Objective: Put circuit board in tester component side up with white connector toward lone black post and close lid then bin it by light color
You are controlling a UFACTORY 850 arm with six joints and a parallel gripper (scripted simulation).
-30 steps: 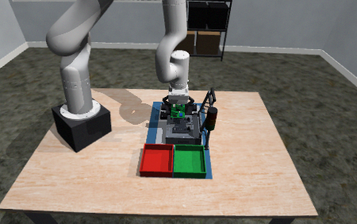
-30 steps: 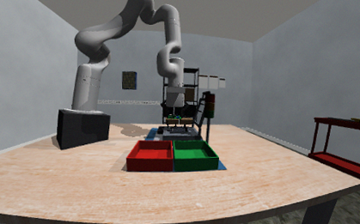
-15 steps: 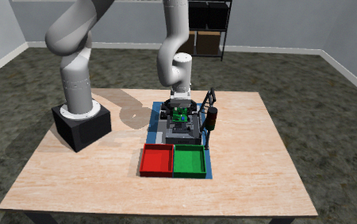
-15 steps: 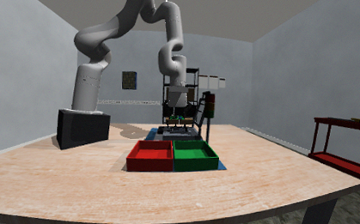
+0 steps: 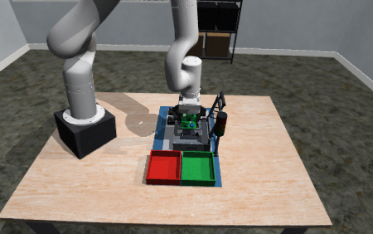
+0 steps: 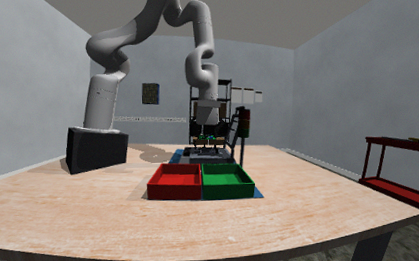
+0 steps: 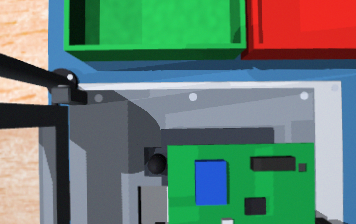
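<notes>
Now: hand right at the green circuit board. Also, from my hand: dark nest (1 cm ahead, 1 cm to the left, 6 cm below); then clear lid (13 cm ahead, 1 cm to the left, 5 cm above); then green bin (6 cm ahead, 20 cm to the right, 12 cm below).
</notes>
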